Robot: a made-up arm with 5 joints.
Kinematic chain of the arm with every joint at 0, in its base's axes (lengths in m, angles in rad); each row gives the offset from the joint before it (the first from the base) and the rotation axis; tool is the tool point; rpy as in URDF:
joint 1: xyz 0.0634 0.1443 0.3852 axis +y
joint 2: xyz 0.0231 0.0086 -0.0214 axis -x
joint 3: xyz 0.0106 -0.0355 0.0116 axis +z
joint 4: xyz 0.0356 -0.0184 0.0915 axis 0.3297 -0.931 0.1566
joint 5: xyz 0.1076 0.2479 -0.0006 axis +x
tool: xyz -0.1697 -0.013 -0.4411 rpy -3.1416 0 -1.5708
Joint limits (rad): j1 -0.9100..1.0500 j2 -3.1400..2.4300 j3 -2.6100..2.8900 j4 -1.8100..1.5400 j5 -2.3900..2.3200
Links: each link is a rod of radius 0.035 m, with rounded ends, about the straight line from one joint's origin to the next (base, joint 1, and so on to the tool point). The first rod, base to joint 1, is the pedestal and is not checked.
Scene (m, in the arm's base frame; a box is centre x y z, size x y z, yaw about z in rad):
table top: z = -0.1
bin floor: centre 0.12 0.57 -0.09 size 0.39 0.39 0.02 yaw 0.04
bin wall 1: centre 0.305 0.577 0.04 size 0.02 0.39 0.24 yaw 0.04
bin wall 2: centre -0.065 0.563 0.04 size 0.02 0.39 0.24 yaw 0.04
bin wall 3: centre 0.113 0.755 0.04 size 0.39 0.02 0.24 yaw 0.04
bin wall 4: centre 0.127 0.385 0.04 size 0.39 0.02 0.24 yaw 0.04
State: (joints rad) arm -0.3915 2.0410 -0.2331 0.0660 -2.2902
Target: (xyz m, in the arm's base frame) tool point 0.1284 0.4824 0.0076
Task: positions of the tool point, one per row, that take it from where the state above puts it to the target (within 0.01 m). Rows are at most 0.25 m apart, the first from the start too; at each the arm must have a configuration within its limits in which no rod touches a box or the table.
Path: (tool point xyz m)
1: -0.0257 0.4934 0.4554
2: -0.0489 0.3500 0.5827
3: -0.0008 0.1822 0.6312
4: 0.0986 0.0512 0.5934
5: 0.2151 0.0053 0.4981
6: 0.3263 0.1091 0.3433
7: 0.2888 0.3033 0.2342
8: 0.1284 0.4824 0.2680
9: 0.1222 0.5048 0.1885
10: 0.1222 0.5058 0.0995
11: 0.1284 0.4824 0.0076

